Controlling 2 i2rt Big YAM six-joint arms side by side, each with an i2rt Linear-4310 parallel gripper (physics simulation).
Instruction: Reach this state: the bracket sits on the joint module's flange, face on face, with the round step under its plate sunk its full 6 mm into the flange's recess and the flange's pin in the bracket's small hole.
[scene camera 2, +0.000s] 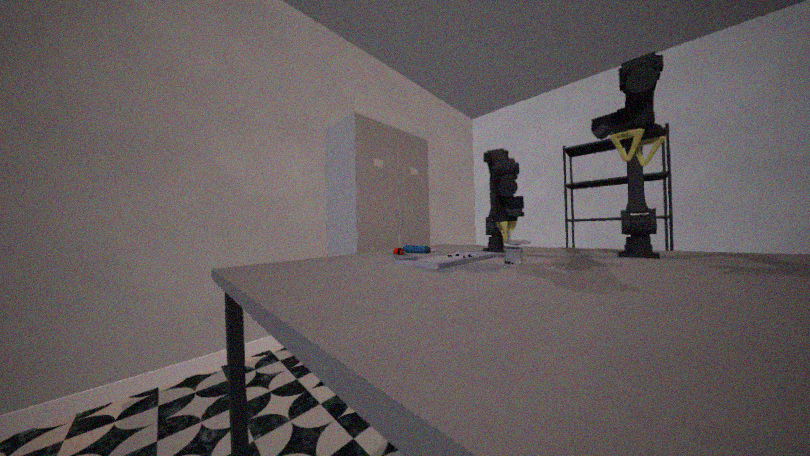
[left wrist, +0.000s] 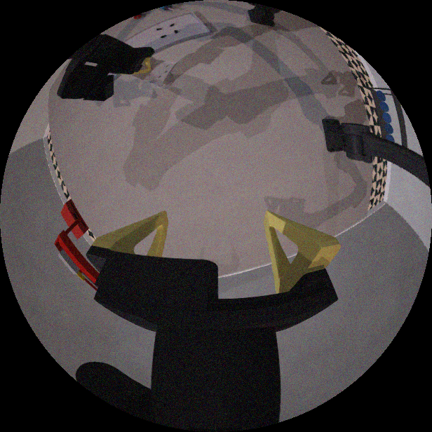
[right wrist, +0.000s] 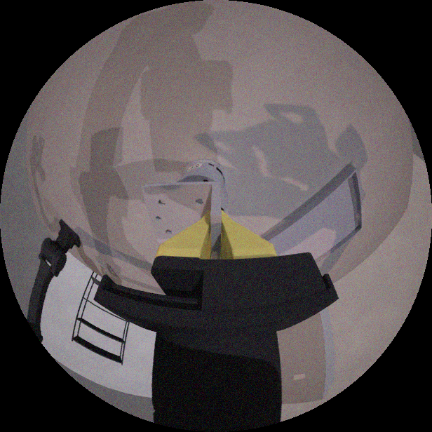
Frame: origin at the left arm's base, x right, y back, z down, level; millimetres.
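Where they show: left gripper, fingertip midpoint: (scene camera 2: 636, 163); right gripper, fingertip midpoint: (scene camera 2: 507, 242); left arm's base, link origin: (scene camera 2: 638, 256); right arm's base, link origin: (scene camera 2: 496, 251).
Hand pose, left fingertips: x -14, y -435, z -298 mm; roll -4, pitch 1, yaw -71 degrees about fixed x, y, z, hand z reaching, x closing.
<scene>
Things, the pixels of their centre, and the offset from my left fingertips. "pt": a spot on its surface instead. Level surfaces: height alone.
- light grey bracket, body centre: (scene camera 2: 515, 236) dy -44, dx +312, dz +199 mm
- joint module, body centre: (scene camera 2: 513, 256) dy -54, dx +320, dz +266 mm
- pale tray, surface spot: (scene camera 2: 410, 262) pt dy -275, dx +607, dz +287 mm
- red object, body centre: (scene camera 2: 420, 249) dy +76, dx +883, dz +278 mm
- table, surface height: dz +298 mm
My right gripper (scene camera 2: 508, 239) (left wrist: 147, 70) (right wrist: 215, 215) is shut on the upright wall of the light grey bracket (scene camera 2: 518, 242) (left wrist: 161, 73) (right wrist: 181, 210). The bracket's plate with small holes is roughly level, over the joint module (scene camera 2: 512, 256) (right wrist: 214, 174). In the right wrist view, part of the module's round flange and side shows beyond the plate's far edge; the plate hides the rest. The step, recess and pin cannot be made out, nor whether the faces touch. My left gripper (scene camera 2: 635, 160) (left wrist: 215, 216) is open and empty, high above the table.
A pale tray (scene camera 2: 410, 262) (left wrist: 195, 25) (right wrist: 310, 200) with several small dark items lies near the module. A blue and red object (scene camera 2: 416, 249) lies behind it. A shelf rack (scene camera 2: 670, 198) and a cabinet (scene camera 2: 391, 192) stand beyond the table (scene camera 2: 453, 328).
</scene>
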